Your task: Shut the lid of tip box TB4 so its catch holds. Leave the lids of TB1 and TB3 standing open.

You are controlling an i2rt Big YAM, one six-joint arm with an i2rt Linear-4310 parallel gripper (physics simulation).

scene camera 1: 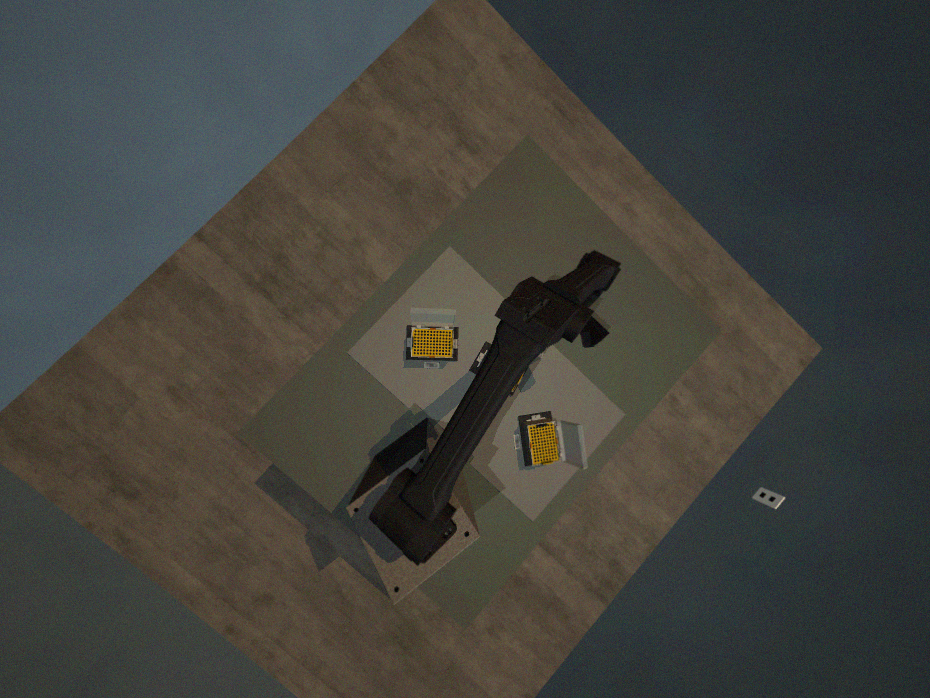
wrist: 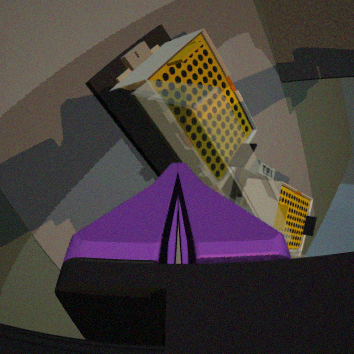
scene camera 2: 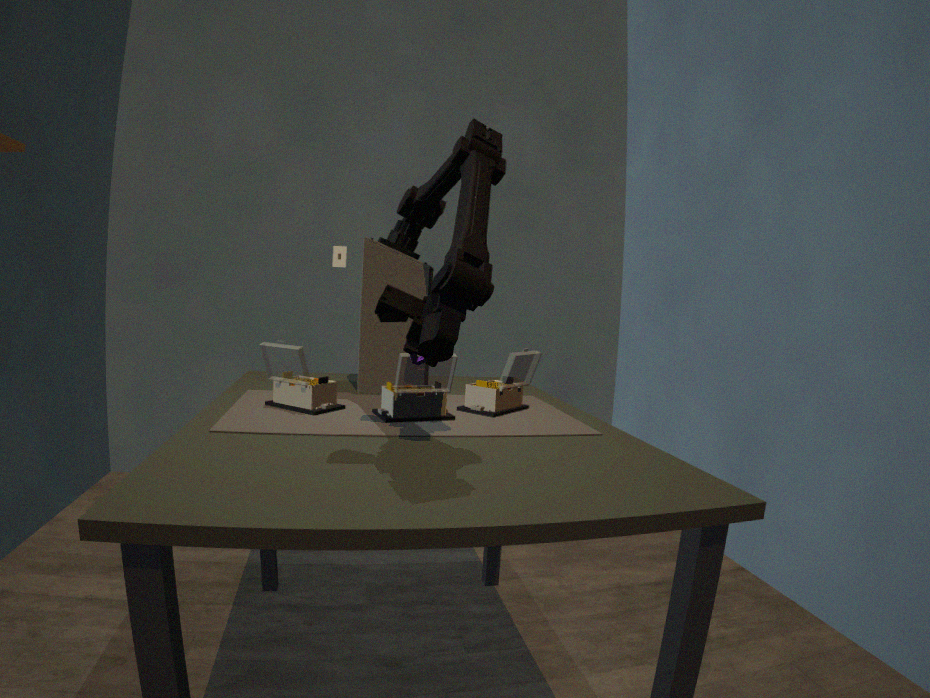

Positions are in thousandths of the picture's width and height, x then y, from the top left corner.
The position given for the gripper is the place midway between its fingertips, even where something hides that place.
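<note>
Tip box (wrist: 315, 242). Pale mat (scene camera 1: 484, 405), also (wrist: 208, 465). Yellow rack (scene camera 1: 458, 491), also (wrist: 829, 586). The gripper (wrist: 501, 493).
</note>
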